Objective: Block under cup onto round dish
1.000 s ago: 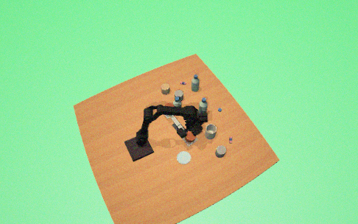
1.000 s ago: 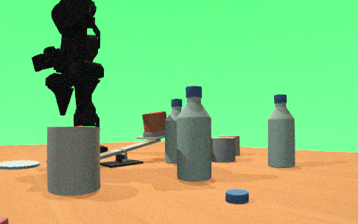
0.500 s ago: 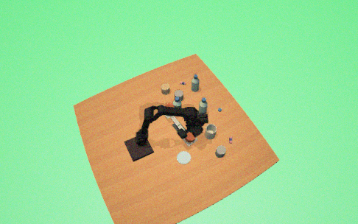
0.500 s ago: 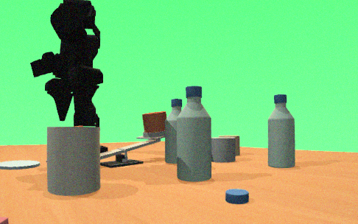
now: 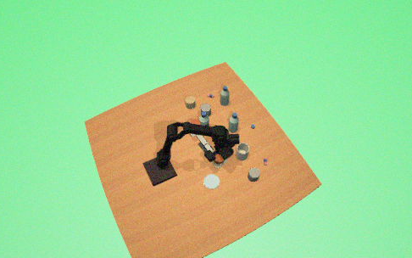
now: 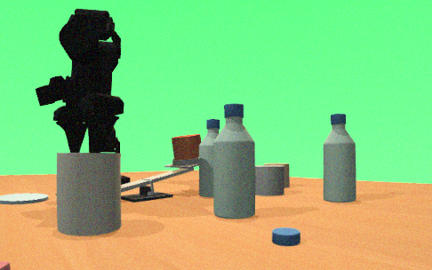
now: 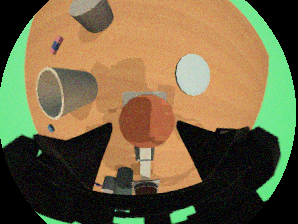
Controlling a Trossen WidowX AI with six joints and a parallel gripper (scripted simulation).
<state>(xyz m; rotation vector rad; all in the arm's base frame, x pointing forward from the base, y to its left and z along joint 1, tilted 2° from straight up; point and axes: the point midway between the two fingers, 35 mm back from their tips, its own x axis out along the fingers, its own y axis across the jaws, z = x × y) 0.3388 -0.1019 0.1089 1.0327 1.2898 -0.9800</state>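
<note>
The small grey block lies 40 mm below my gripper tip. Round my gripper tip: blue cap (320 mm ahead, 160 mm to the left, 80 mm below); grey balance (130 mm to the left, 50 mm below, 40 mm behind); round white dish (110 mm to the right, 100 mm behind, 80 mm below).
</note>
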